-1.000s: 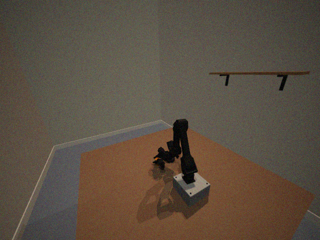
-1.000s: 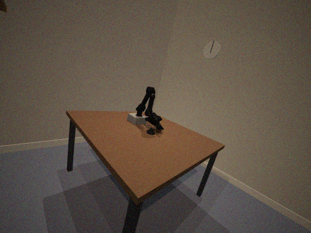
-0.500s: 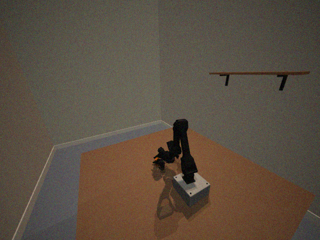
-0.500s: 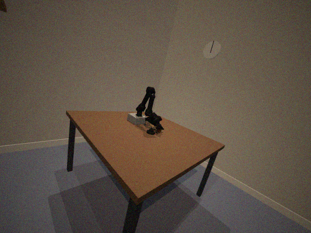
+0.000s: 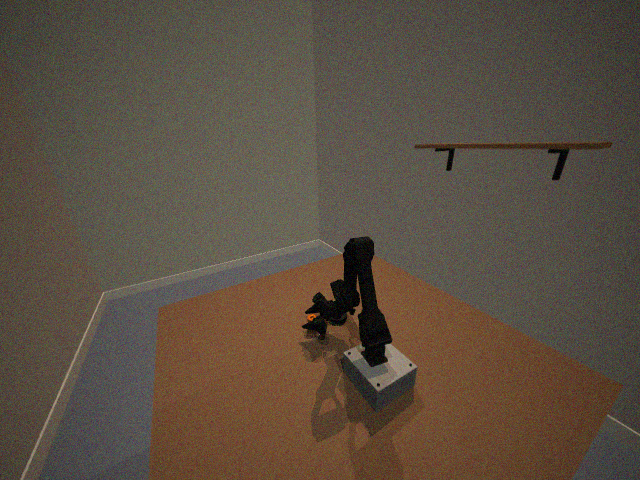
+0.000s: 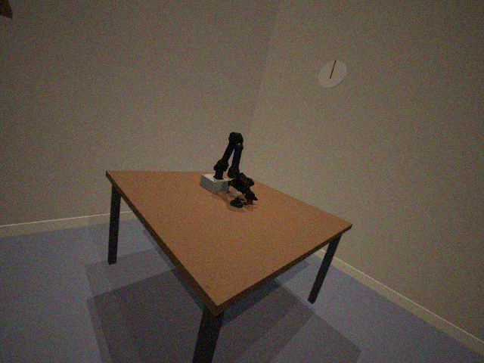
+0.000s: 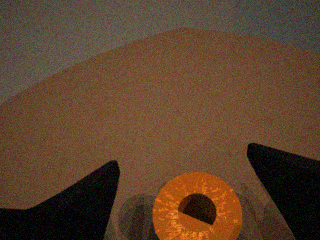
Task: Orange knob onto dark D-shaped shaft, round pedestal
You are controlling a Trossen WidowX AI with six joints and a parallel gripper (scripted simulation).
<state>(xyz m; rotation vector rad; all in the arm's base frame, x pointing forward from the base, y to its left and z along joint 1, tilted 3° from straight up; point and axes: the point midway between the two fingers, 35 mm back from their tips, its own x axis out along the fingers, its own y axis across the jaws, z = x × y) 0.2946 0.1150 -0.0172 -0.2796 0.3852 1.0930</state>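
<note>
Right now my gripper tip is 10 mm past the orange knob, 30 mm to the left of it and 20 mm above it. Also, from my gripper tip: round pedestal (10 mm ahead, 160 mm to the right, 20 mm below).
</note>
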